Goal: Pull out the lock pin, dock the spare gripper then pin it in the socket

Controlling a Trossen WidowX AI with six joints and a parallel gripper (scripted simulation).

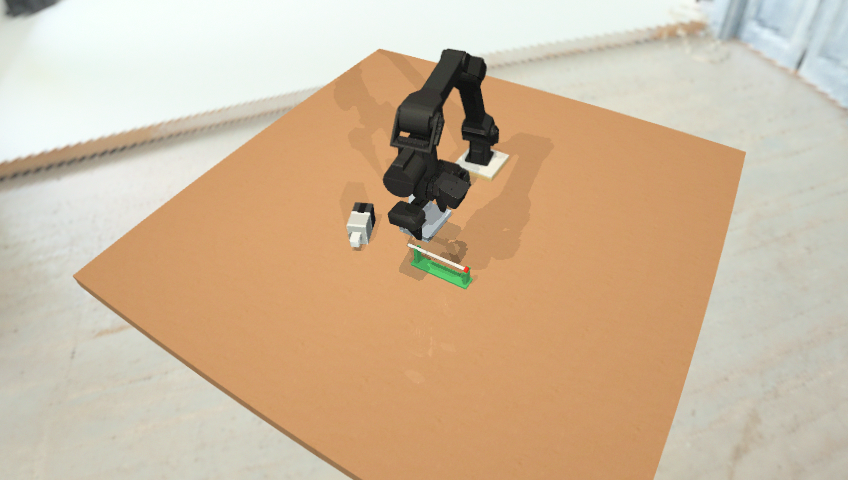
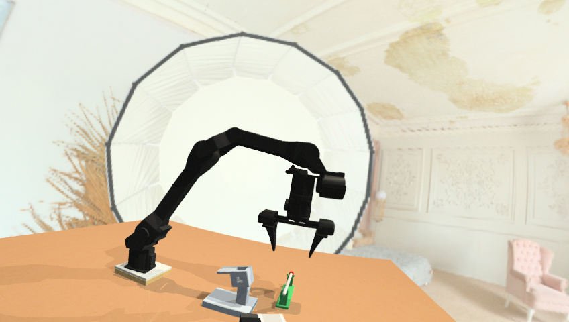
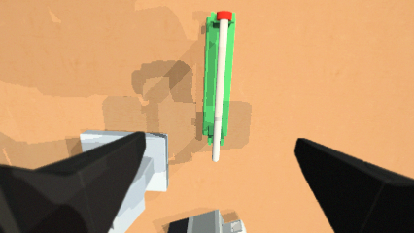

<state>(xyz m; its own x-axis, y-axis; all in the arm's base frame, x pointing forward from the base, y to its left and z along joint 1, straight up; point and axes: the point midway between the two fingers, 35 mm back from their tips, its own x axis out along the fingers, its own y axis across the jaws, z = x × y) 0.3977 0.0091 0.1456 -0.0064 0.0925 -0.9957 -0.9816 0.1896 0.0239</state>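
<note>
The spare gripper is 40 mm behind my gripper tip, 190 mm to the right of it and 100 mm below it. The rest, counted from my gripper tip: green pin rest (10 mm ahead, 20 mm to the left, 110 mm below); grey mount (120 mm behind, 70 mm to the right, 80 mm below).
</note>
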